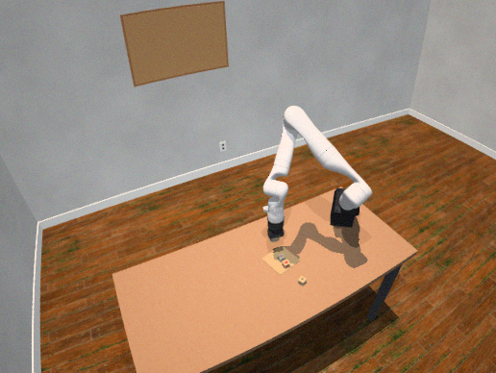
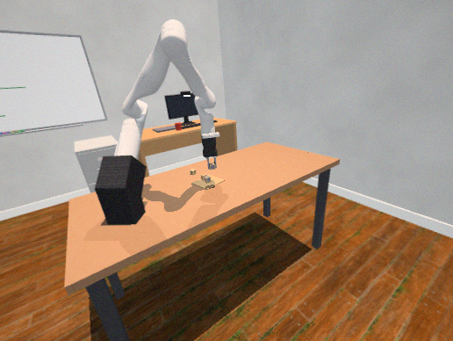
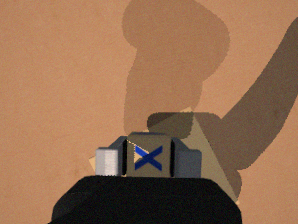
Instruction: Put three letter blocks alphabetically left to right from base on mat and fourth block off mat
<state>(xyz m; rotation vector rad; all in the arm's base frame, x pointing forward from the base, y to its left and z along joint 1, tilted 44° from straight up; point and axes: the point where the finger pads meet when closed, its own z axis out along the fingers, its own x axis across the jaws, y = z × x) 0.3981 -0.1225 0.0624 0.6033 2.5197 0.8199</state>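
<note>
Right now the pale square mat is 120 mm below my hand, 60 mm to the left of it and 10 mm behind it. From my hand the other things lie so: block: 110 mm to the left, 100 mm below, 10 mm behind.
</note>
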